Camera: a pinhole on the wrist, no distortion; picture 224 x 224 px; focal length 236.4 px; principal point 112.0 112.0 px. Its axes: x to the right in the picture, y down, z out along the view. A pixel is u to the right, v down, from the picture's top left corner.
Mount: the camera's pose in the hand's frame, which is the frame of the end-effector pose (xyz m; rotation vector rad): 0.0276 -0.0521 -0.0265 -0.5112 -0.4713 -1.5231
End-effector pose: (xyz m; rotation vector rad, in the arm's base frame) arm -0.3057 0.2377 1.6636 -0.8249 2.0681 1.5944
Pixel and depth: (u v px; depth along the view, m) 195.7 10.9 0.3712
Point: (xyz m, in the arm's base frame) -0.2705 0.6149 1.6897
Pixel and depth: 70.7 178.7 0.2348
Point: -0.4642 0.3704 1.6486
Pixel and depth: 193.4 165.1 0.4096
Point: -0.4666 0.5946 1.5297
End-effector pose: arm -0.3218 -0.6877 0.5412 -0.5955 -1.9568 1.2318
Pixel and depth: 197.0 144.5 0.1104
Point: -0.4175 -0.7121 0.5514
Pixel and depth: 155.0 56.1 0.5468
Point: -0.6415 -0.9347 0.2121
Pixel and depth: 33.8 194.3 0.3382
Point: -0.5581 -0.5776 0.3334
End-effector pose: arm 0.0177 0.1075 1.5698 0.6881 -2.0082 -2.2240
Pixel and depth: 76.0 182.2 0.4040
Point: -0.2772 0.2632 1.7611
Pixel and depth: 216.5 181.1 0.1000
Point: -0.0577 0.1657 1.5284
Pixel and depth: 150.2 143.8 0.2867
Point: -0.1526 0.2866 1.6349
